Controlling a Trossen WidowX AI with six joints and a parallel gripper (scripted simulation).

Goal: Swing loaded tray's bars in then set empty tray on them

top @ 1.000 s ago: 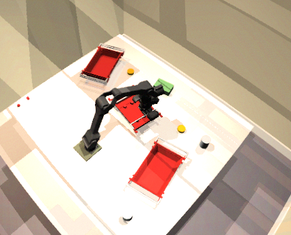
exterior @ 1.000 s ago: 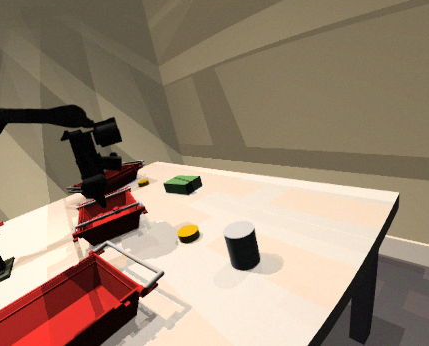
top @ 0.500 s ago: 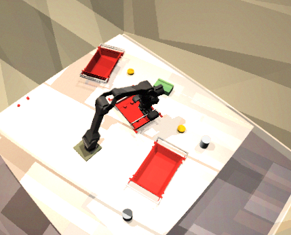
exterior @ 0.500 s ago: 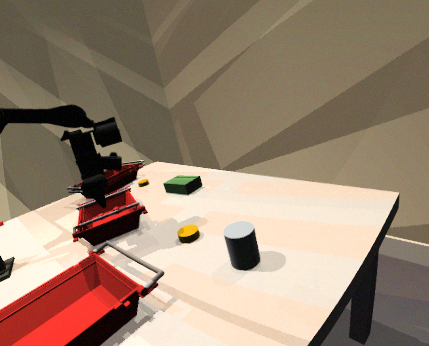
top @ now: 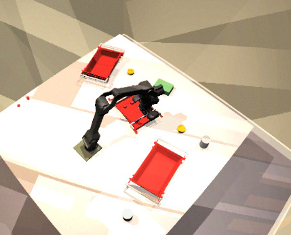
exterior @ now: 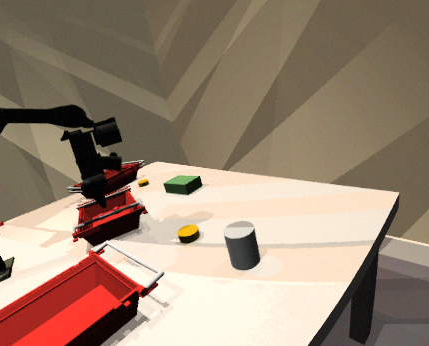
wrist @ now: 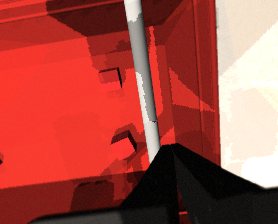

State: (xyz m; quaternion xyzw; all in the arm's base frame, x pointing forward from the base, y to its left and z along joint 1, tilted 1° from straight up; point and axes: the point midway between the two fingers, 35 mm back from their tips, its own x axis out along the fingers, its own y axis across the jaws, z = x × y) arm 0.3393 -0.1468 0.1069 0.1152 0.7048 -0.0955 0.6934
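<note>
Now: the red tray 230 mm behind my gripper tip, 260 mm to the right of it and 40 mm below it. Also, from my gripper tip: green block 310 mm ahead, 60 mm to the left, 70 mm below.
</note>
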